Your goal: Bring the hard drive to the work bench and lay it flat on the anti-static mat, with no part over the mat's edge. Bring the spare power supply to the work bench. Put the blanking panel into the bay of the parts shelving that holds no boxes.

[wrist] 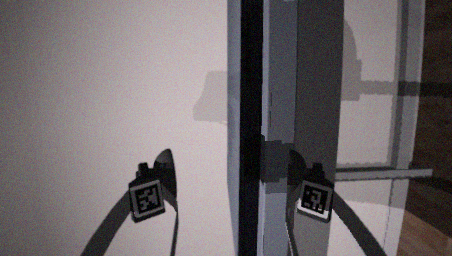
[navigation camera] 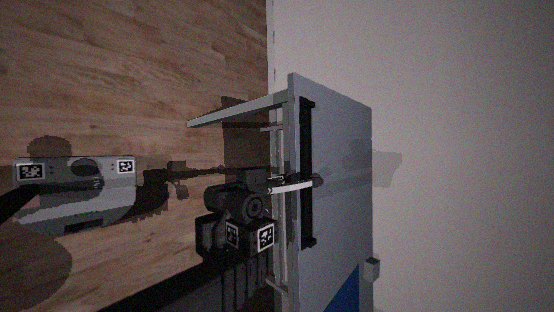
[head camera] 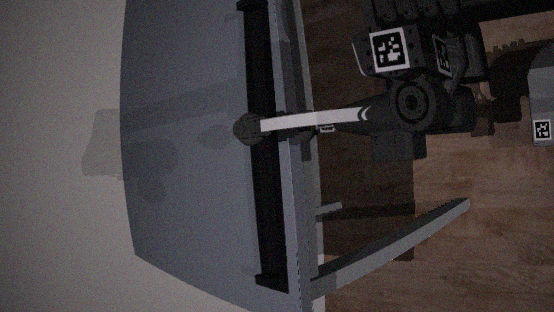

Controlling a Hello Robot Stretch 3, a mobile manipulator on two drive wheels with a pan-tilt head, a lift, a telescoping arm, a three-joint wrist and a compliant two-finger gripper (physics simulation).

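Places are measured from the robot's base along level axes (x ahead, y left, z up), in metres.
Where they show: gripper, fingertip midpoint: (navigation camera: 304, 178) (head camera: 269, 129); robot's base, link origin: (navigation camera: 84, 166).
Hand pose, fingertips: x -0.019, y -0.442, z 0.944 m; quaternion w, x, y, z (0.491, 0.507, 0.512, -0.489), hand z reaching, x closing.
Note:
Things, the pixels of their top centre, and the offset from my fingertips. "spot": a spot on its surface instead. Level surfaces: height alone.
- grey-blue bench top, surface height: dz -0.029 m
- anti-static mat, surface height: dz -0.027 m
- brace, surface spot: (head camera: 395, 245) (navigation camera: 238, 111) spot: dx +0.253, dy -0.021, dz -0.357 m
- small grey block, top centre: (navigation camera: 376, 271) dx -0.598, dy -0.664, dz +0.021 m
A long black bar with a short flange at each end, by its look the blanking panel (head camera: 267, 215) (navigation camera: 306, 140) (wrist: 251, 75), lies along the front edge of the grey-blue bench top (head camera: 190, 220) (navigation camera: 340, 130). My gripper (head camera: 265, 130) (navigation camera: 304, 181) (wrist: 228, 167) is open at the middle of this edge. In the wrist view one finger stands clear above the bench top; the other is by the front edge, close to the bar. Neither is seen gripping it. A blue patch, probably the anti-static mat (navigation camera: 348, 295), partly shows. The hard drive, power supply and parts shelving do not show.
A slanted grey leg or brace (head camera: 395, 245) (navigation camera: 240, 109) sticks out below the bench. A pale wall (head camera: 55, 225) (navigation camera: 465, 150) (wrist: 100, 75) is behind it. A small grey block (navigation camera: 371, 269) is at the bench's back edge. My base (head camera: 542, 95) (navigation camera: 115, 185) stands on the wooden floor.

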